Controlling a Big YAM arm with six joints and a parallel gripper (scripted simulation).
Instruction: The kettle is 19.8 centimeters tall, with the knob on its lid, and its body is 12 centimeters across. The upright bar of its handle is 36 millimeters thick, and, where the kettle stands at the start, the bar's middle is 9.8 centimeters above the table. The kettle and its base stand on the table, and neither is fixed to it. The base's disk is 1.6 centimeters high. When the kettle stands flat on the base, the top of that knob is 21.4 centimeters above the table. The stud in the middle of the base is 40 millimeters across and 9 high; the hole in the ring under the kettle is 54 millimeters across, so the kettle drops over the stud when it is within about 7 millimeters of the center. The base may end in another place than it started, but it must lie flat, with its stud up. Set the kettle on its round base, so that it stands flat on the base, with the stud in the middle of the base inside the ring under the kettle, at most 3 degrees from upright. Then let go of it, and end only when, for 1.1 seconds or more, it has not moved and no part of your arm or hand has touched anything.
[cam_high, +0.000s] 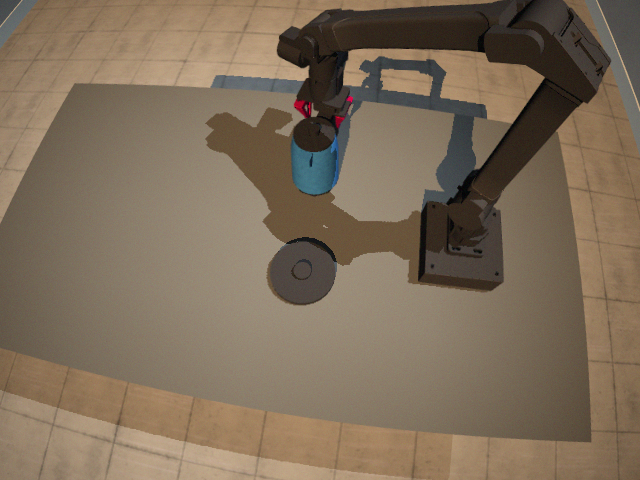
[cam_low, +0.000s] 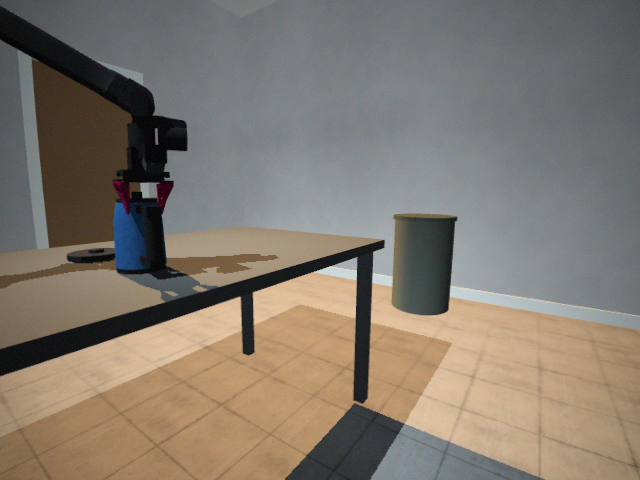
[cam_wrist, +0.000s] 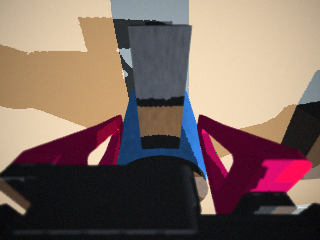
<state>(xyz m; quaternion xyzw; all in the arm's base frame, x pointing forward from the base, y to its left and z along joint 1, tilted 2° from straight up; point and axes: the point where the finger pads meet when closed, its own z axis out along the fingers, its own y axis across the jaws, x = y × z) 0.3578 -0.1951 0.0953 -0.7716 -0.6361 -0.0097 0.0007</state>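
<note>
Now: hand 60 mm above the blue kettle, 30 mm to the right of it and 10 mm short of it. Round my hand: kettle base (330 mm to the left, 140 mm below).
</note>
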